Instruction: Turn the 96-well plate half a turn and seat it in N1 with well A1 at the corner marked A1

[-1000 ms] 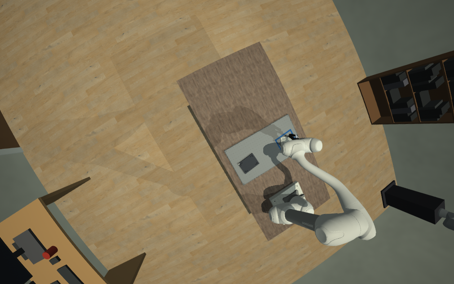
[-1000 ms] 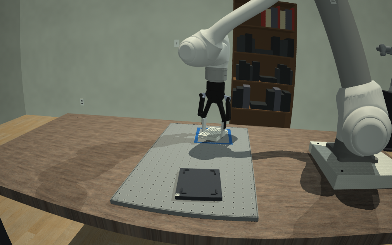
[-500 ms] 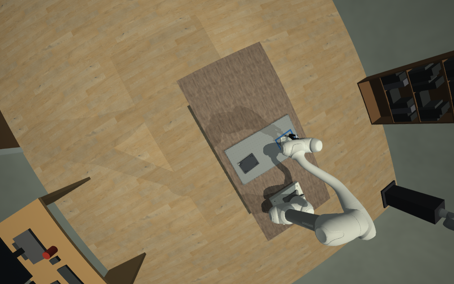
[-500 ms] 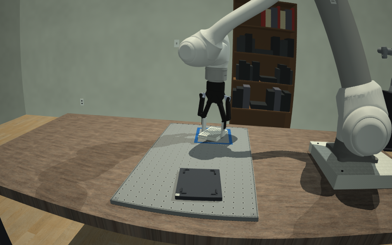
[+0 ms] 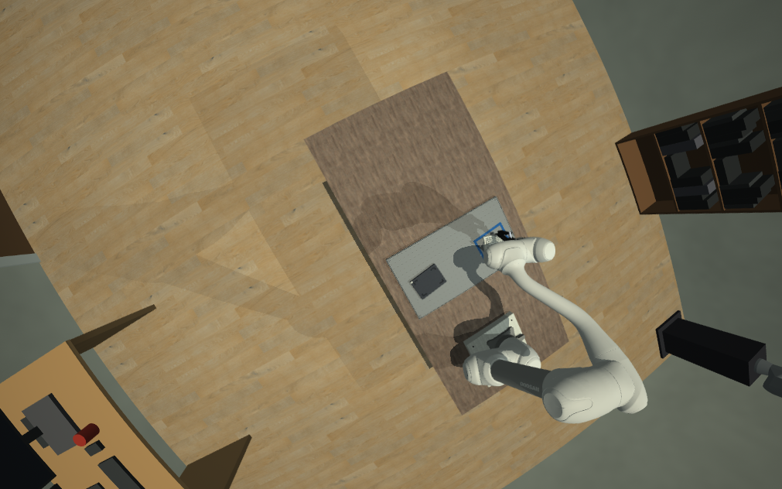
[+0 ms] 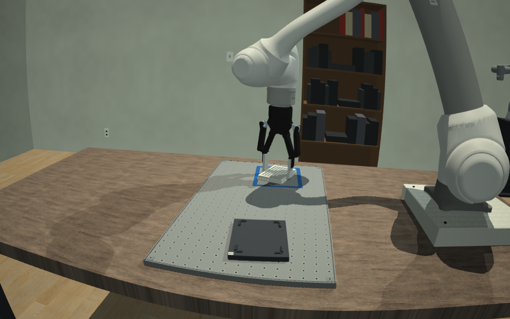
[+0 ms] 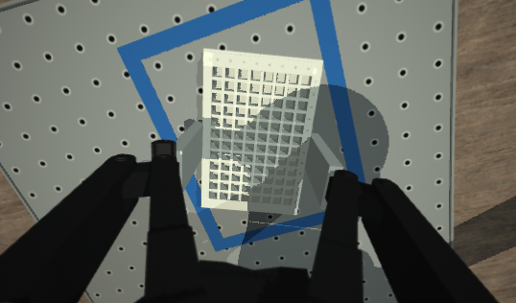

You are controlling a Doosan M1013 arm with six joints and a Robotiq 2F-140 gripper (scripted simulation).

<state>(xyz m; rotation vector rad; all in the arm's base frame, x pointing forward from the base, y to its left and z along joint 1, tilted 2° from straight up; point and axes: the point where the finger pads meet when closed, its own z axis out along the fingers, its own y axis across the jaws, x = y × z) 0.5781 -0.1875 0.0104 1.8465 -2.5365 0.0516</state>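
Right now the white 96-well plate is 2 cm below my hand. Round my hand: A1 label (51 cm to the left, 3 cm ahead, 2 cm below); dark plate nest N1 (42 cm to the left, 3 cm below, 1 cm behind).
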